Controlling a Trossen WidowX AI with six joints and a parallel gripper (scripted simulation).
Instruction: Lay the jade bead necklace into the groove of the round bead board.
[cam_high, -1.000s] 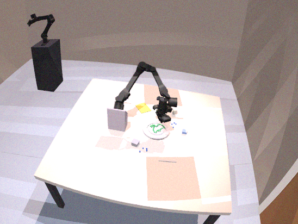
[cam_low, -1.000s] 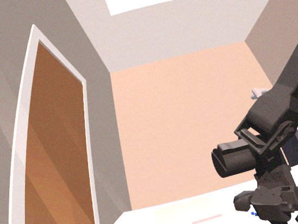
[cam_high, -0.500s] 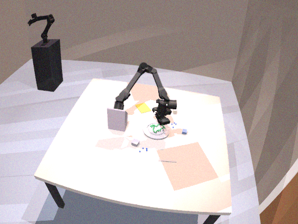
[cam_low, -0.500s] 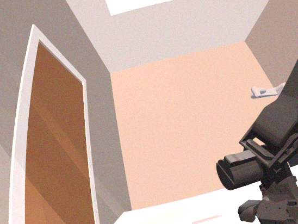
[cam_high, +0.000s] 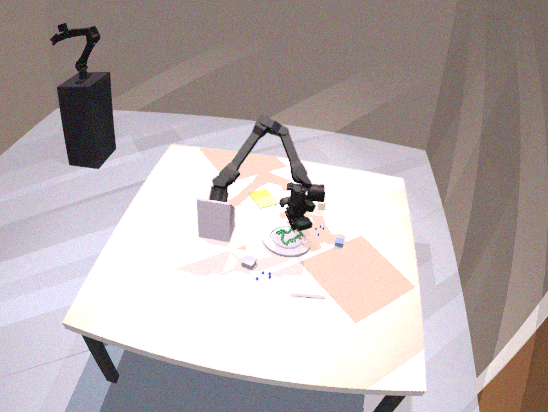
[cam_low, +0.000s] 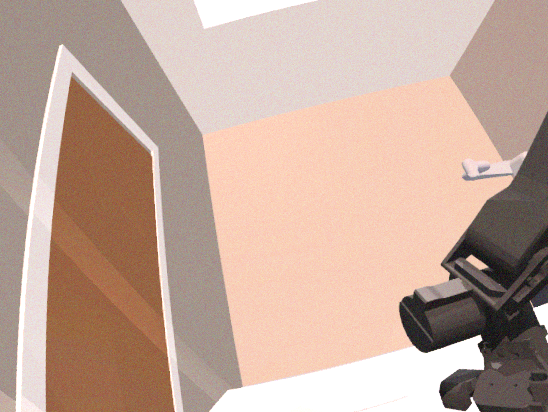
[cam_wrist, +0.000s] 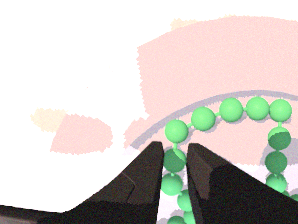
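My gripper tip is 60 mm to the left of the round white bead board, 20 mm past it and 10 mm above it. Round my gripper tip: yellow sheet 190 mm to the left, 160 mm behind, 10 mm below; blue block 200 mm ahead, 30 mm to the right, 10 mm below; cream block 190 mm to the left, 110 mm ahead.
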